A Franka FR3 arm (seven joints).
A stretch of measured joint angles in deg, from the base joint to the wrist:
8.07, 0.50, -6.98, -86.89, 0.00, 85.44, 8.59
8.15, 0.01, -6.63, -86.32, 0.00, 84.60, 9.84
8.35, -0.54, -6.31, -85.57, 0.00, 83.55, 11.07
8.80, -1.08, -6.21, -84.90, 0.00, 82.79, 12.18
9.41, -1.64, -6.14, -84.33, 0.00, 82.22, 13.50
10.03, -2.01, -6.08, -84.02, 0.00, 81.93, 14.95
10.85, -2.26, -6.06, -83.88, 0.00, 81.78, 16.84
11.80, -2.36, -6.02, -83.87, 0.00, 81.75, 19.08
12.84, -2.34, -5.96, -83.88, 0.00, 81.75, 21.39
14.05, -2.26, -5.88, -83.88, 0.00, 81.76, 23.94
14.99, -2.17, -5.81, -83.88, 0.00, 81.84, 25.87
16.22, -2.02, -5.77, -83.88, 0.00, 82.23, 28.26
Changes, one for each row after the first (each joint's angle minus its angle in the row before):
0.08, -0.49, 0.35, 0.57, 0.00, -0.84, 1.25
0.20, -0.55, 0.32, 0.75, 0.00, -1.05, 1.23
0.45, -0.54, 0.10, 0.67, 0.00, -0.76, 1.11
0.61, -0.56, 0.07, 0.57, 0.00, -0.57, 1.32
0.62, -0.37, 0.06, 0.31, 0.00, -0.29, 1.45
0.82, -0.25, 0.02, 0.14, 0.00, -0.15, 1.89
0.95, -0.10, 0.04, 0.01, 0.00, -0.03, 2.24
1.04, 0.02, 0.06, -0.01, 0.00, 0.00, 2.31
1.21, 0.08, 0.08, 0.00, 0.00, 0.01, 2.55
0.94, 0.09, 0.07, 0.00, 0.00, 0.08, 1.93
1.23, 0.15, 0.04, 0.00, 0.00, 0.39, 2.39

